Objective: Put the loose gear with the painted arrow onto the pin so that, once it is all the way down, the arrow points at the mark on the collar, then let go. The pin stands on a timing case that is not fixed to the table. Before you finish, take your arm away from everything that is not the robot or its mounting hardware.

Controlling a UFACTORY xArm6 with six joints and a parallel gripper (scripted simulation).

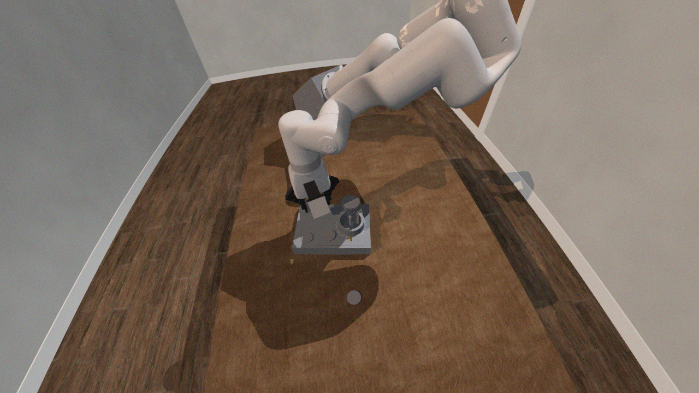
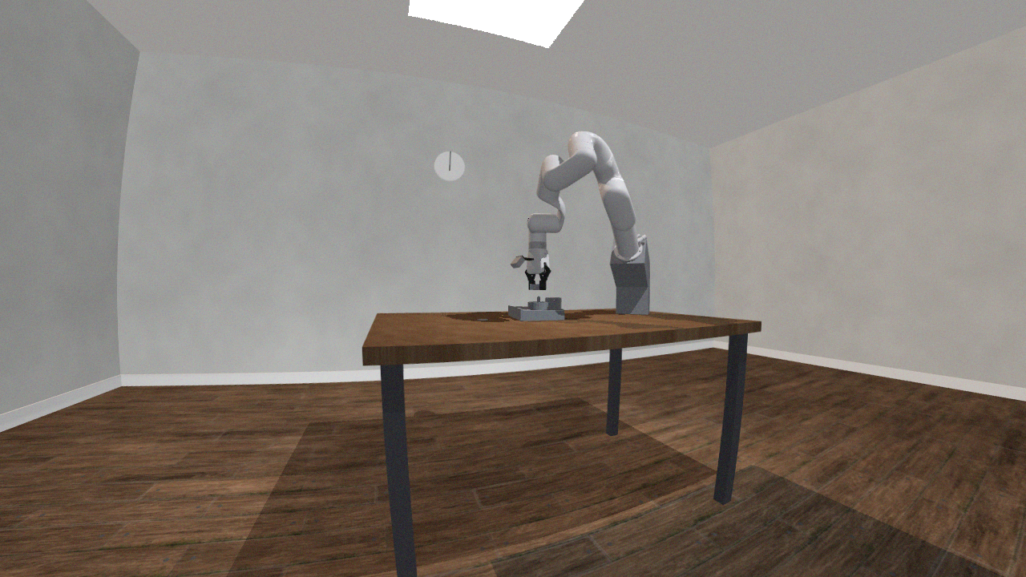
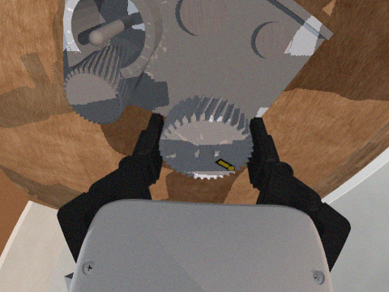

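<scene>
Right now my hand is right at the grey gear.
</scene>
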